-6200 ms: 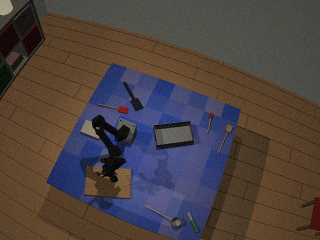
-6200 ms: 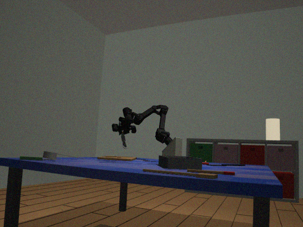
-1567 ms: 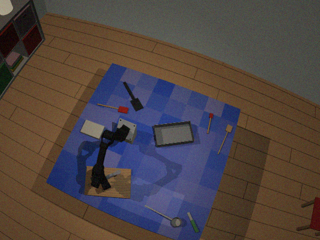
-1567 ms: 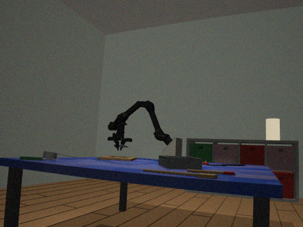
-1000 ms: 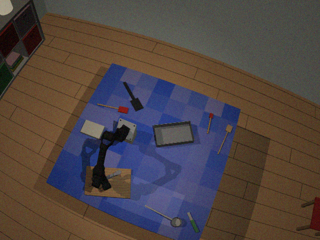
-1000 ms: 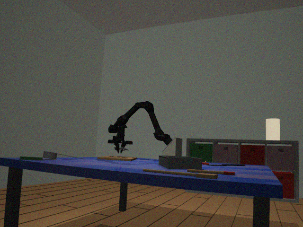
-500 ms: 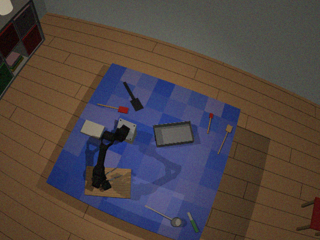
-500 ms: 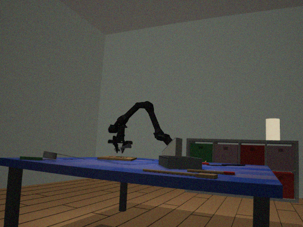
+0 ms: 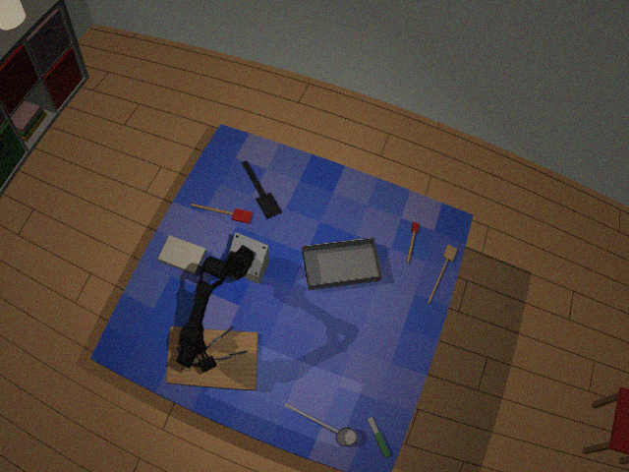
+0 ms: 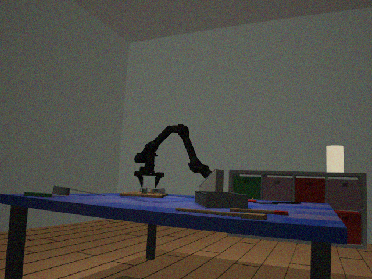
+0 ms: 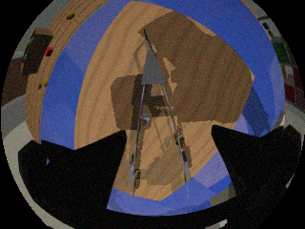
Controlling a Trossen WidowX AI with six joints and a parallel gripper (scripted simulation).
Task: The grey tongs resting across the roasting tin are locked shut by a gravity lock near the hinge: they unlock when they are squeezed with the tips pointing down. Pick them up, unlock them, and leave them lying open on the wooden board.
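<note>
The wooden board is 40 mm below my gripper tip, 40 mm ahead of it and 10 mm to the left of it. The rest, counted from my gripper tip: white block (320 mm to the left, 320 mm behind, 40 mm below); red spatula (590 mm to the left, 270 mm behind, 40 mm below); grey roasting tin (630 mm to the left, 270 mm ahead, 20 mm below).
</note>
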